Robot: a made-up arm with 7 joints.
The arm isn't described. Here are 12 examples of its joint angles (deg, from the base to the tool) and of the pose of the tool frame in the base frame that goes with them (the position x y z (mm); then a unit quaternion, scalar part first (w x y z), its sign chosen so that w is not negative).
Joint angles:
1: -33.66 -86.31 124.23 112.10 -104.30 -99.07 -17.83
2: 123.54 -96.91 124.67 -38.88 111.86 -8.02 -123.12
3: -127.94 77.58 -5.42 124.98 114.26 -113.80 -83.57
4: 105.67 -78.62 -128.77 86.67 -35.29 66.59 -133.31
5: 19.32 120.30 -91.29 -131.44 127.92 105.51 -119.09
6: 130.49 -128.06 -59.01 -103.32 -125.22 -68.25 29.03
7: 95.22 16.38 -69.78 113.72 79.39 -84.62 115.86
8: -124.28 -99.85 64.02 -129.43 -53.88 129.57 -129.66
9: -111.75 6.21 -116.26 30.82 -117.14 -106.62 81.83
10: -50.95 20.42 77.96 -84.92 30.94 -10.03 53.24
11: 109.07 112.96 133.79 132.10 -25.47 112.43 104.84
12: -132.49 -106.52 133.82 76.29 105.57 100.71 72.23
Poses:
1: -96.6 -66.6 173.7 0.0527 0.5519 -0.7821 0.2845
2: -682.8 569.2 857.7 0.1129 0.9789 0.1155 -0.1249
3: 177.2 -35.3 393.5 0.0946 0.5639 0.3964 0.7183
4: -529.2 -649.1 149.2 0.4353 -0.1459 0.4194 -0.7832
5: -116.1 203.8 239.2 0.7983 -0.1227 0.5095 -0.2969
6: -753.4 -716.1 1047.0 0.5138 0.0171 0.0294 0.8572
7: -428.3 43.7 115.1 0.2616 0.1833 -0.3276 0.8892
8: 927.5 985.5 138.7 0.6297 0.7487 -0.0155 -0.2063
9: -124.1 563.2 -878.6 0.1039 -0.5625 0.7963 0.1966
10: 895.9 -625.5 -492.9 0.1293 -0.9524 0.2589 -0.0962
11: -193.7 -73.1 194.6 0.8102 -0.2774 0.2925 -0.4255
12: 177.0 621.9 449.5 0.4345 0.8529 0.2888 -0.0196
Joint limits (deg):
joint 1: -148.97..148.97
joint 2: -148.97..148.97
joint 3: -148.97..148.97
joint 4: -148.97..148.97
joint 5: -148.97..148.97
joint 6: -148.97..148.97
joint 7: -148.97..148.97
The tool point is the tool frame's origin. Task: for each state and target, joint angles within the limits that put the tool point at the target. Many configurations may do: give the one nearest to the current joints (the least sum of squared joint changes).
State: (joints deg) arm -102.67 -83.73 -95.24 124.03 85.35 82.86 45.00
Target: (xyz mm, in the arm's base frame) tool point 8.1 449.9 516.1
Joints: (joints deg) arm -114.38 -124.71 -94.27 118.37 74.36 96.38 44.67
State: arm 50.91 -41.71 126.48 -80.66 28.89 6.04 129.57
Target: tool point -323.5 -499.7 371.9
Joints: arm 25.88 -45.67 148.97 -119.75 28.46 44.66 126.47
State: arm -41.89 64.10 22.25 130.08 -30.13 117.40 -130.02
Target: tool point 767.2 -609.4 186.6
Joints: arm -63.80 69.82 26.56 133.51 -34.73 125.00 -129.83
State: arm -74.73 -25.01 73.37 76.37 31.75 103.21 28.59
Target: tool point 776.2 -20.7 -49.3
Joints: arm -66.34 -11.59 66.58 79.31 43.56 104.99 29.27
